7 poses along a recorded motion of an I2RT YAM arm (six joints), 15 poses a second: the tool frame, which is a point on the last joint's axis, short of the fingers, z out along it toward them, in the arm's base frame.
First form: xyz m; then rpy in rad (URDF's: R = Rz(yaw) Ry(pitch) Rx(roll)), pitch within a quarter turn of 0, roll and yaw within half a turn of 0.
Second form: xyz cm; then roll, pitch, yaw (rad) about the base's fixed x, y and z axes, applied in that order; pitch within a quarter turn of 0, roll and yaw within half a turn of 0. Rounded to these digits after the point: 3 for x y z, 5 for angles.
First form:
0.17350 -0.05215 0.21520 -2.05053 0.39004 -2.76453
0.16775 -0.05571 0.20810 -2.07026 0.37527 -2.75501
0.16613 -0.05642 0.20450 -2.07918 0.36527 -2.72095
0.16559 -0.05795 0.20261 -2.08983 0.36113 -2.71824
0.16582 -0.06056 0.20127 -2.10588 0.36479 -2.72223
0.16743 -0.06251 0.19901 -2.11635 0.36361 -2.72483
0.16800 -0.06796 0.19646 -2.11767 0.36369 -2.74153
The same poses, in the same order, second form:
17.350 -5.215 21.520 -2.05053 0.39004 -2.76453
16.775 -5.571 20.810 -2.07026 0.37527 -2.75501
16.613 -5.642 20.450 -2.07918 0.36527 -2.72095
16.559 -5.795 20.261 -2.08983 0.36113 -2.71824
16.582 -6.056 20.127 -2.10588 0.36479 -2.72223
16.743 -6.251 19.901 -2.11635 0.36361 -2.72483
16.800 -6.796 19.646 -2.11767 0.36369 -2.74153

